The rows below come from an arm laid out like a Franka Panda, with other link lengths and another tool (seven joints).
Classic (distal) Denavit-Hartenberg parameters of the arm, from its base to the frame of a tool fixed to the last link. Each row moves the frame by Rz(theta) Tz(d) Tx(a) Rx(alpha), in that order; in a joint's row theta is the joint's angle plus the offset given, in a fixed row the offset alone. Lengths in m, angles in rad.
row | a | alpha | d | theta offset
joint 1 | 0 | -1.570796 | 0.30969 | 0
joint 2 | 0 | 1.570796 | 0 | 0
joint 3 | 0.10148 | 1.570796 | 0.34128 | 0
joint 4 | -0.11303 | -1.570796 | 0 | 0
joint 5 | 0 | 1.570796 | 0.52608 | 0
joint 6 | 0.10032 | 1.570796 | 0 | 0
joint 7 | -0.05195 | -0.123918 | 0.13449 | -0.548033
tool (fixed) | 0 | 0 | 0.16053 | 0
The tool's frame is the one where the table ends.
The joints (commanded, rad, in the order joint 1, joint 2, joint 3, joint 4, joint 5, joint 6, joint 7), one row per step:
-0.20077 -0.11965 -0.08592 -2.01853 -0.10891 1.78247 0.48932
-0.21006 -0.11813 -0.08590 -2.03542 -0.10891 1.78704 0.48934
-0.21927 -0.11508 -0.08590 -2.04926 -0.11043 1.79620 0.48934
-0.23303 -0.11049 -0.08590 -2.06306 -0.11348 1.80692 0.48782
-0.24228 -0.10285 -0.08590 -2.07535 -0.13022 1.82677 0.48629
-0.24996 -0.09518 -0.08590 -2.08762 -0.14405 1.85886 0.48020
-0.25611 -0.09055 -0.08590 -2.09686 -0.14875 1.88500 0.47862
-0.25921 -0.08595 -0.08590 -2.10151 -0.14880 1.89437 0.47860
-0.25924 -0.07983 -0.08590 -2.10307 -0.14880 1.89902 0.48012
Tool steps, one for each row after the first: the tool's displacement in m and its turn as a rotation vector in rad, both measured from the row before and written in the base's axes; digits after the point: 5 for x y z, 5 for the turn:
-0.00661 -0.00376 -0.01012 0.00400 0.01326 -0.00870
-0.00451 -0.00468 -0.00919 0.00102 0.00781 -0.00769
-0.00545 -0.00770 -0.00997 -0.00005 0.00826 -0.01001
-0.00247 -0.00953 -0.01021 -0.01411 0.00503 0.00081
0.00144 -0.00898 -0.01021 -0.01380 -0.00710 0.00770
0.00181 -0.00543 -0.00723 -0.00666 -0.01021 0.00069
-0.00023 -0.00175 -0.00517 0.00013 -0.00009 -0.00184
0.00028 0.00003 -0.00449 0.00058 0.00282 -0.00093

